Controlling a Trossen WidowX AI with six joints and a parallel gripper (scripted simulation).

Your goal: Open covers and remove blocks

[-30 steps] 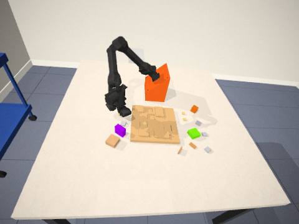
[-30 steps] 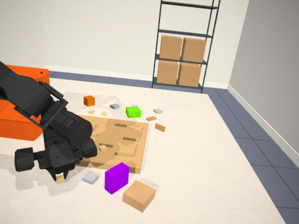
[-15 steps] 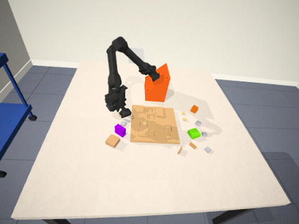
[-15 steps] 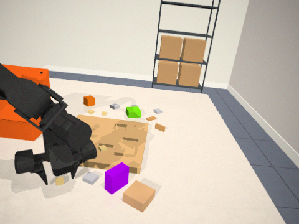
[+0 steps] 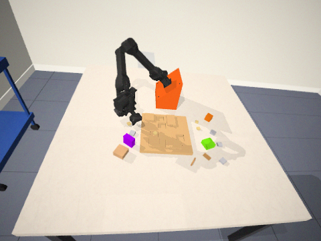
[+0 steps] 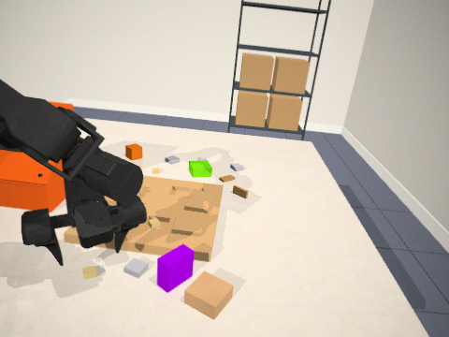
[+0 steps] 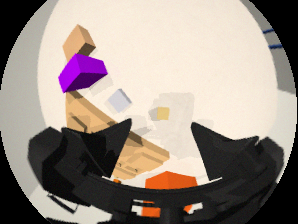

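My gripper tip is now 200 mm to the right of the tan puzzle board, 50 mm short of it and 10 mm above it. The rest, counted from my gripper tip: green block: 480 mm to the left, 130 mm ahead, 20 mm below; then grey piece: 70 mm ahead, 30 mm below, 20 mm to the left; then purple block: 150 mm ahead, 10 mm to the left, 10 mm below.
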